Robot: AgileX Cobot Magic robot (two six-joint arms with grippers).
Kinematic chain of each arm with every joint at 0, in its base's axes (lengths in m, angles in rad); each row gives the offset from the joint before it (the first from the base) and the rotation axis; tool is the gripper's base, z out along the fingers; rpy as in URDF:
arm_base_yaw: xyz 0 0 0.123 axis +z
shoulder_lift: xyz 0 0 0 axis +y
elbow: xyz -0.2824 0 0.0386 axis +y
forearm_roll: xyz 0.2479 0 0.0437 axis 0.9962 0 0.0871
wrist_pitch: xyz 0 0 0 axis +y
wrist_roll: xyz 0.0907 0 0.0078 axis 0.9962 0 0.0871
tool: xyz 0 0 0 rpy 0 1.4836 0
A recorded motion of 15 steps. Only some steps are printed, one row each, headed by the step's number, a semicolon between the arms.
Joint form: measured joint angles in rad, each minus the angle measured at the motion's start. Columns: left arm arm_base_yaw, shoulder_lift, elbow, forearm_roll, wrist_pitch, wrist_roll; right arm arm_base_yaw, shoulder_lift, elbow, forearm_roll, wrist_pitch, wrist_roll.
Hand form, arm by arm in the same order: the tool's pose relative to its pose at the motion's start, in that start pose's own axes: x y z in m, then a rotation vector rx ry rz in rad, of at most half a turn. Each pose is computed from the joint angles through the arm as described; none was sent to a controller.
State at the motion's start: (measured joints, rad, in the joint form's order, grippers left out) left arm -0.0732 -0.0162 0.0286 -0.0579 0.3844 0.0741; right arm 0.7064 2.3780 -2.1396 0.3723 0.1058 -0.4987
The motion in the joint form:
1: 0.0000 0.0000 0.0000 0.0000 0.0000 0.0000; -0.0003 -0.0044 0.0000 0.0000 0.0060 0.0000
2: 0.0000 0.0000 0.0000 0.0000 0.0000 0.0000; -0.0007 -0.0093 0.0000 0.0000 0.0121 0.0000
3: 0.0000 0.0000 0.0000 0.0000 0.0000 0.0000; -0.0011 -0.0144 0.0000 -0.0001 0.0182 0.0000
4: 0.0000 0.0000 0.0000 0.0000 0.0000 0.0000; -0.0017 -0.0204 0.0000 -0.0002 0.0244 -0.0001
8: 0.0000 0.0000 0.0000 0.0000 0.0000 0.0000; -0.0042 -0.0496 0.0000 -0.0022 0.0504 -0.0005
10: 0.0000 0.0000 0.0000 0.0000 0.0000 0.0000; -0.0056 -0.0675 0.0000 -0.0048 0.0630 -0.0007
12: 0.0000 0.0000 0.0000 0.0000 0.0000 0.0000; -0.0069 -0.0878 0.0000 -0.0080 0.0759 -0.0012
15: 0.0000 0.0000 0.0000 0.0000 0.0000 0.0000; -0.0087 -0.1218 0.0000 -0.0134 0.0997 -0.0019
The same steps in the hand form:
1: 0.0000 0.0000 0.0000 0.0000 0.0000 0.0000; -0.0018 -0.0002 -0.0012 -0.0020 0.0009 -0.0001
2: 0.0000 0.0000 0.0000 0.0000 0.0000 0.0000; -0.0038 -0.0004 -0.0025 -0.0039 0.0015 -0.0002
3: 0.0000 0.0000 0.0000 0.0000 0.0000 0.0000; -0.0059 -0.0006 -0.0039 -0.0058 0.0018 -0.0004
4: 0.0000 0.0000 0.0000 0.0000 0.0000 0.0000; -0.0084 -0.0010 -0.0055 -0.0074 0.0014 -0.0008
8: 0.0000 0.0000 0.0000 0.0000 0.0000 0.0000; -0.0210 -0.0029 -0.0138 -0.0134 -0.0042 -0.0040
10: 0.0000 0.0000 0.0000 0.0000 0.0000 0.0000; -0.0288 -0.0041 -0.0190 -0.0153 -0.0105 -0.0074
12: 0.0000 0.0000 0.0000 0.0000 0.0000 0.0000; -0.0378 -0.0054 -0.0251 -0.0169 -0.0189 -0.0120
15: 0.0000 0.0000 0.0000 0.0000 0.0000 0.0000; -0.0523 -0.0071 -0.0357 -0.0208 -0.0309 -0.0198

